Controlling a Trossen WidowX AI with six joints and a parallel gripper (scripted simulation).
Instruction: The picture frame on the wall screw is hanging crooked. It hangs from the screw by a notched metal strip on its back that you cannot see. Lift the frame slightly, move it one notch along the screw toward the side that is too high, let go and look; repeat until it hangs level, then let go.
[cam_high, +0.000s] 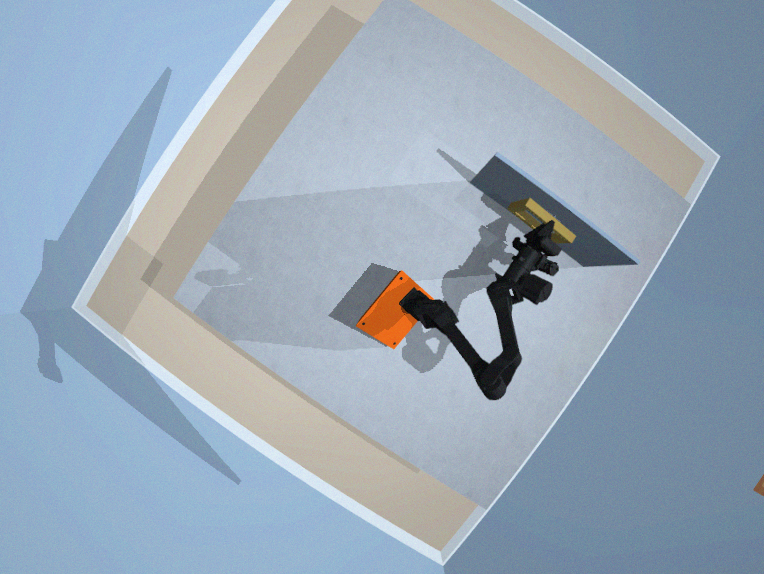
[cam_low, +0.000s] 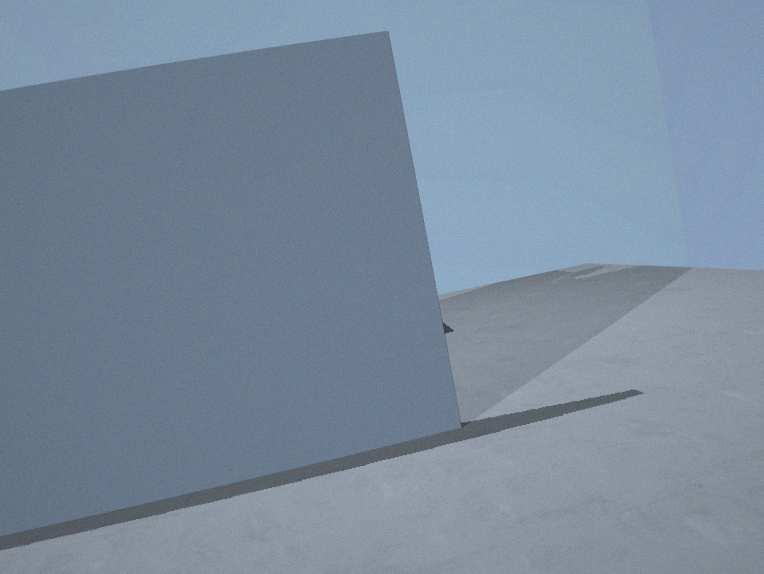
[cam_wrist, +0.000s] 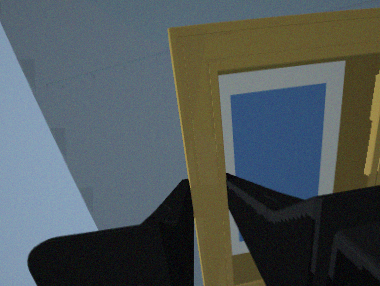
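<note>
Right now my gripper tip is 5 cm above the picture frame and 1 cm to the right of it. Also, from my gripper tip: grey wall panel: 7 cm below, 2 cm ahead.
</note>
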